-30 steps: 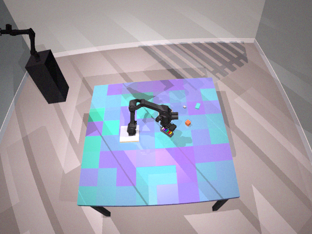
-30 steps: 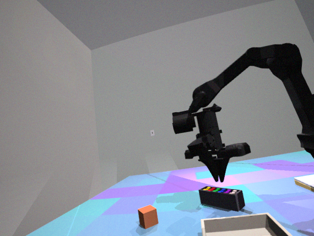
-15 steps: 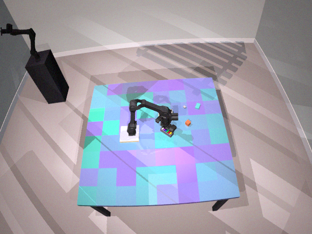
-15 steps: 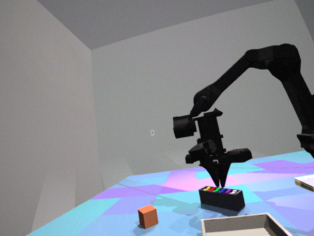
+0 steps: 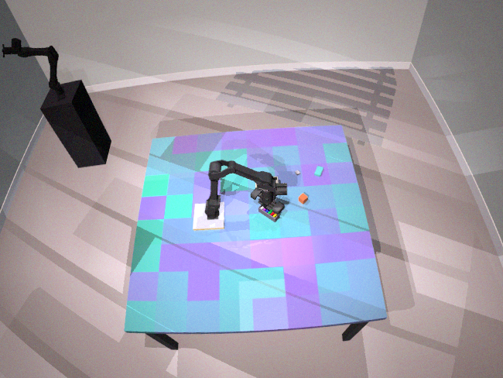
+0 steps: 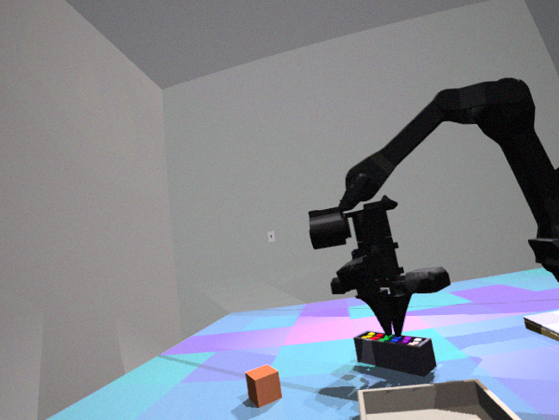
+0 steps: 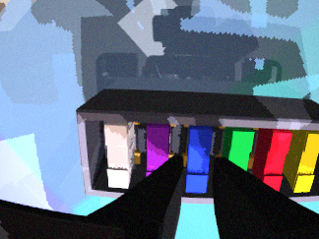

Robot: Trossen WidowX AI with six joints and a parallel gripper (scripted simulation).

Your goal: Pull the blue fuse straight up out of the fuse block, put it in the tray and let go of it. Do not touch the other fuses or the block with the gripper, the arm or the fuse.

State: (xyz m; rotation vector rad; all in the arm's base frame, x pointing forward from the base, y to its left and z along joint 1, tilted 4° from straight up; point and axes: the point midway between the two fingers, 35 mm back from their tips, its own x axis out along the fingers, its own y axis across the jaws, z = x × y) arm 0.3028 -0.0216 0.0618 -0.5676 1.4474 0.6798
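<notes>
The blue fuse is 20 mm below my gripper tip. The rest, counted from my gripper tip: teal block (330 mm ahead, 250 mm to the left, 40 mm below); then beige tray (10 mm ahead, 180 mm to the left, 40 mm below); then orange cube (200 mm ahead, 60 mm to the left, 30 mm below).
</notes>
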